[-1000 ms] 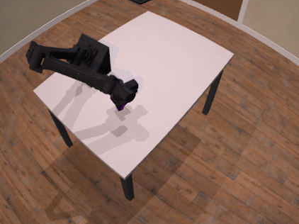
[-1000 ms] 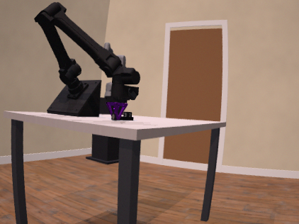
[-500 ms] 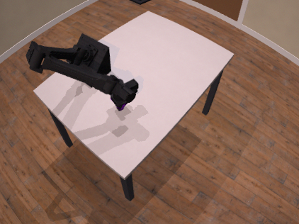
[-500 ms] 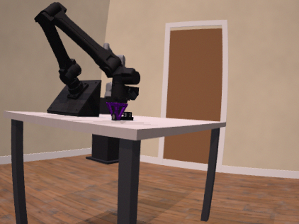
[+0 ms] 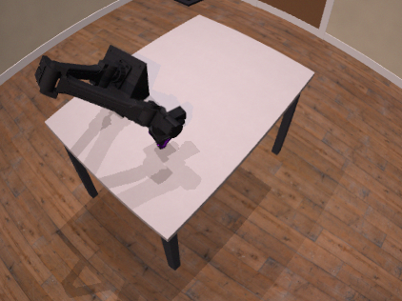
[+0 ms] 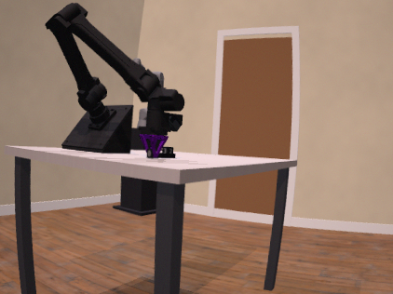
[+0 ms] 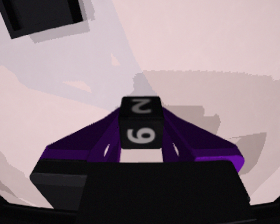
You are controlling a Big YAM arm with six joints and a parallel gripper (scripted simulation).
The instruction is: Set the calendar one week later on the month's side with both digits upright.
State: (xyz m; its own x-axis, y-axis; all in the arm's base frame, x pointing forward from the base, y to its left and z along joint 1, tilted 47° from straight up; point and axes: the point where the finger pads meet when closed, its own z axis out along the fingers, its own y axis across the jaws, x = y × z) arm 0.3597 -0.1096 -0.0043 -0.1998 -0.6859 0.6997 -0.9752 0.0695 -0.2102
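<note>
The black date cube lies right at my hand. Also, from my hand: black tray: 11 cm to the left, 4 cm behind.
</note>
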